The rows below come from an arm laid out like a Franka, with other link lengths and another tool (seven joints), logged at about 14 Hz.
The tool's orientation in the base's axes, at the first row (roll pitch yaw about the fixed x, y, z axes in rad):
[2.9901 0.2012 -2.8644]
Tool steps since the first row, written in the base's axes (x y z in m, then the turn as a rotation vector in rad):
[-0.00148 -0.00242 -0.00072 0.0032 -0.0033 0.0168]
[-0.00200 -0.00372 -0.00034 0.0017 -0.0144 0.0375]
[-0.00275 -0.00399 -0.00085 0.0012 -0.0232 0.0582]
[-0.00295 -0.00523 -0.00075 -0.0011 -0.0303 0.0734]
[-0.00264 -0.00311 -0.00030 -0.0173 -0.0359 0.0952]
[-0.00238 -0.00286 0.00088 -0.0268 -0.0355 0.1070]
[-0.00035 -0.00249 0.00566 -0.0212 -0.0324 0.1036]
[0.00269 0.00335 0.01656 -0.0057 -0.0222 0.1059]
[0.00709 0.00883 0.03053 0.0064 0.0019 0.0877]
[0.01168 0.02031 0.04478 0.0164 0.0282 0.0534]
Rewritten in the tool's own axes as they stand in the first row. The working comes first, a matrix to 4 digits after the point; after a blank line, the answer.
The tool's axes in the first row as the columns of a matrix, in the base's axes (used below as rounded here):
[-0.9424 -0.2995 0.1487]
[-0.2681 0.9426 0.1992]
[-0.1998 0.1479 -0.9686]

[0.00219 -0.00194 0.00000 -0.0055 -0.0016 -0.0165]
[0.00295 -0.00296 -0.00071 -0.0052 -0.0085 -0.0389]
[0.00383 -0.00306 -0.00038 -0.0065 -0.0136 -0.0608]
[0.00433 -0.00416 -0.00075 -0.0055 -0.0174 -0.0773]
[0.00338 -0.00219 -0.00072 0.0069 -0.0146 -0.1019]
[0.00283 -0.00185 -0.00178 0.0134 -0.0096 -0.1147]
[-0.00013 -0.00141 -0.00603 0.0080 -0.0089 -0.1100]
[-0.00674 0.00480 -0.01497 -0.0098 -0.0036 -0.1078]
[-0.01515 0.01072 -0.02676 -0.0241 0.0128 -0.0836]
[-0.02540 0.02227 -0.03759 -0.0337 0.0296 -0.0437]

